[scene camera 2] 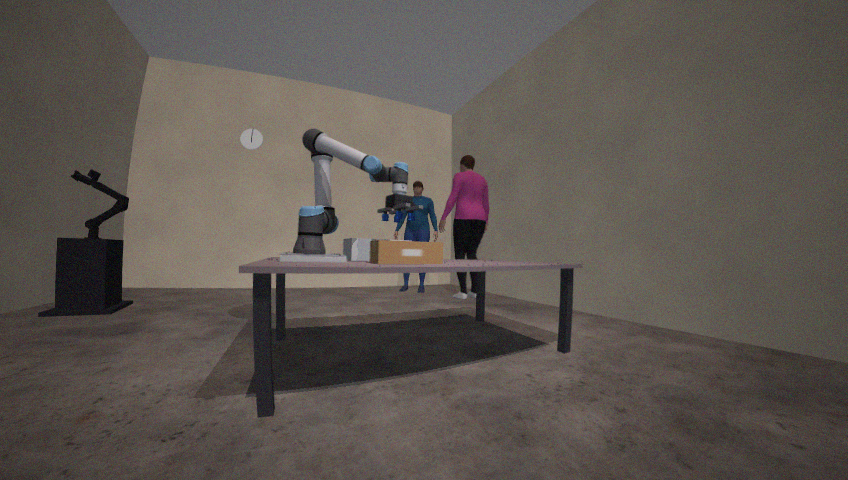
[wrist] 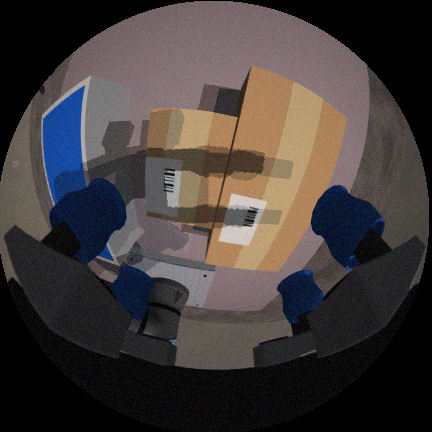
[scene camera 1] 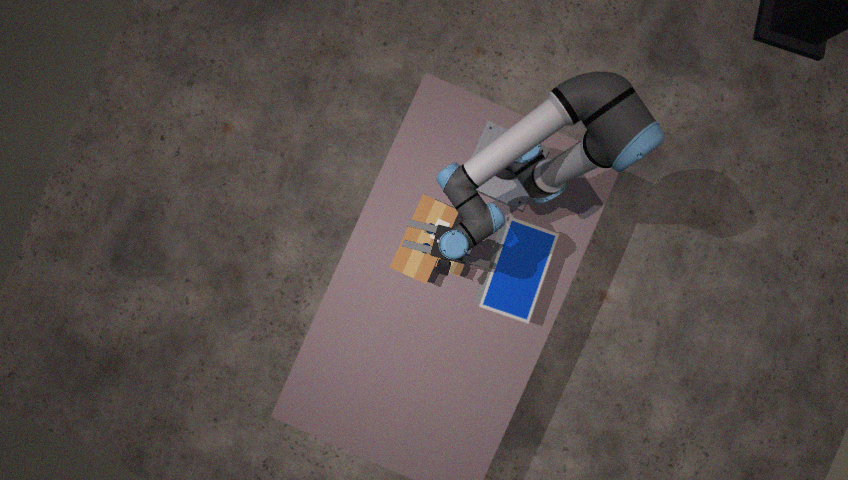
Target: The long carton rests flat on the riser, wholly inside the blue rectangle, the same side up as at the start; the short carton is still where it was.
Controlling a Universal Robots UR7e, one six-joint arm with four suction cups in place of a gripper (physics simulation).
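Places are measured from the arm's base along level axes (x ahead, y left, z up), in centimetres.
Pixels of known places: end effector, tool point: (scene camera 2: 397, 220) (wrist: 218, 258); arm's base, origin of the base link: (scene camera 2: 309, 253) (wrist: 168, 288).
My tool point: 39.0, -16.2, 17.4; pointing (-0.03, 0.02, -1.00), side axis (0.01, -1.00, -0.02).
Observation:
For each thing: its top centre in the pictures, then the offset to it from my tool point, as dx, dy, dz. Level surfaces: height alone.
- long carton, middle of its top: (wrist: 279, 194) (scene camera 1: 424, 238) (scene camera 2: 406, 241) +0.4, -8.1, -10.6
- short carton, middle of its top: (wrist: 181, 170) (scene camera 1: 455, 253) +2.7, +4.6, -10.6
- grey-white riser, middle of its top: (wrist: 63, 187) (scene camera 1: 519, 270) (scene camera 2: 377, 239) +2.6, +29.5, -8.7
- blue rectangle, middle of its top: (wrist: 63, 187) (scene camera 1: 519, 270) +2.6, +29.5, -8.7
- table, its level: dz -20.7
The long carton (scene camera 1: 410, 264) (scene camera 2: 389, 252) (wrist: 270, 120), orange-brown with a paler tape band and a white barcode label on top, lies flat on the table. The short carton (scene camera 1: 457, 268) (wrist: 192, 132) lies close beside its long side, between it and the riser; in scene camera 1 the arm mostly covers it, and in scene camera 2 it is hidden. The grey-white riser (scene camera 1: 504, 314) (scene camera 2: 357, 249) (wrist: 107, 100) bears the blue rectangle (scene camera 1: 511, 291) (wrist: 60, 145), with no carton on it. My gripper (scene camera 1: 437, 239) (scene camera 2: 398, 217) (wrist: 216, 256) is open, its blue cups hanging above the cartons, touching neither.
The arm's base plate (scene camera 1: 489, 133) (scene camera 2: 312, 258) (wrist: 192, 280) is on the table (scene camera 1: 380, 368) (scene camera 2: 505, 265) near the cartons and riser. Two people (scene camera 2: 470, 196) (scene camera 2: 423, 208) stand beyond the table. A black arm on a pedestal (scene camera 2: 89, 273) stands at the left in scene camera 2.

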